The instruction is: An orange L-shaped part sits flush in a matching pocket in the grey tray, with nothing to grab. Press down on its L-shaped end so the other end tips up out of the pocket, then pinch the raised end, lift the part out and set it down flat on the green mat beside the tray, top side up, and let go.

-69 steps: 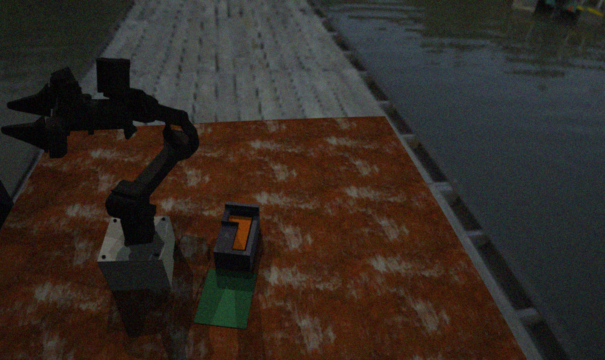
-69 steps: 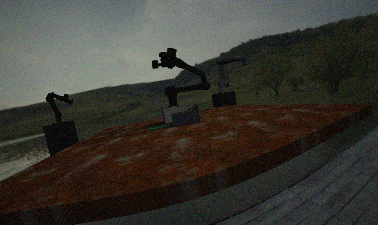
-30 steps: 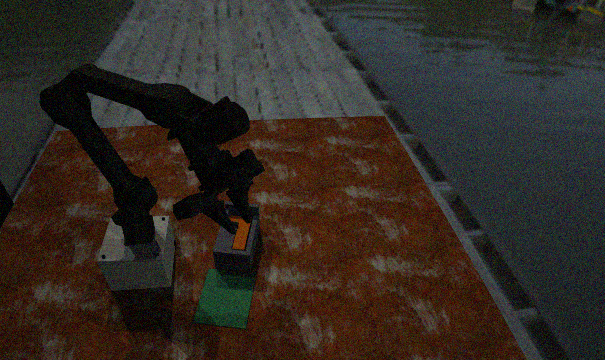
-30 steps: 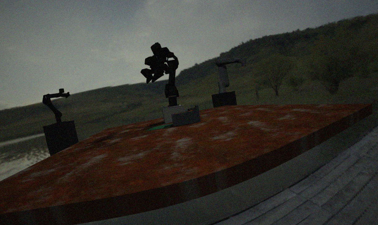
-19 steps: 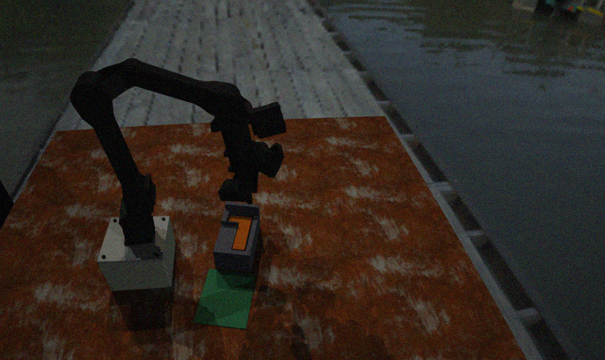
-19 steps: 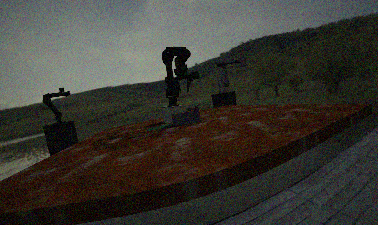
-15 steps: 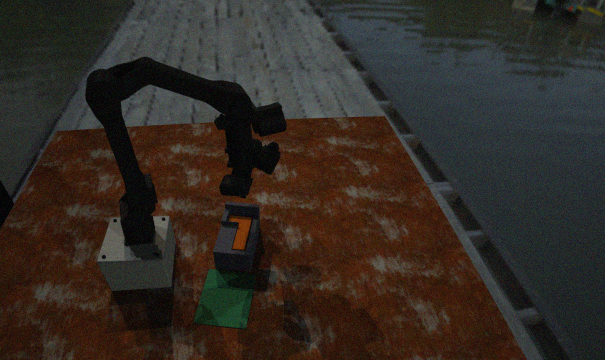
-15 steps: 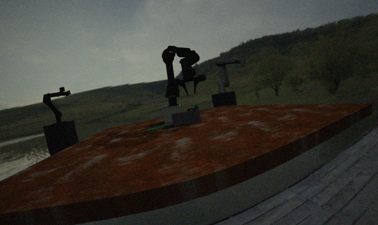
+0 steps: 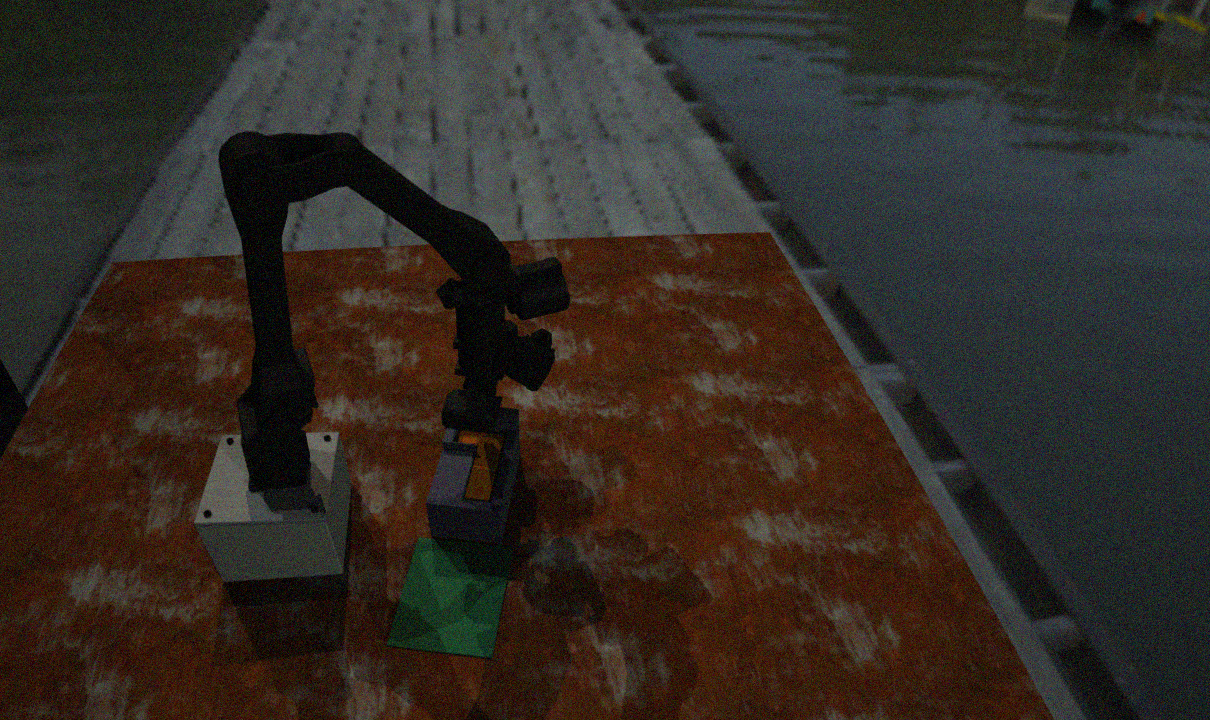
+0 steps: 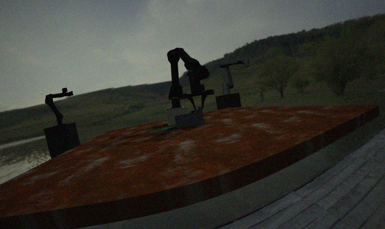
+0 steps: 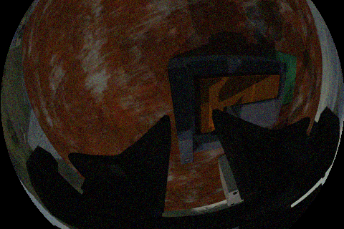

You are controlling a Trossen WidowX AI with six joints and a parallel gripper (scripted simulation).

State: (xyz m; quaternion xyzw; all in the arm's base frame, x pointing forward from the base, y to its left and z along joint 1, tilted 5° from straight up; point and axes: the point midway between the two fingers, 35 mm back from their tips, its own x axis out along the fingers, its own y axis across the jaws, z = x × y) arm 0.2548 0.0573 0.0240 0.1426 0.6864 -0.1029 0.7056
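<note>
My gripper tip is now 50 mm to the left of the orange L-shaped part, 30 mm above it and 20 mm past it. The rest, counted from my gripper tip: green mat (200 mm to the right, 90 mm below, 80 mm behind).
</note>
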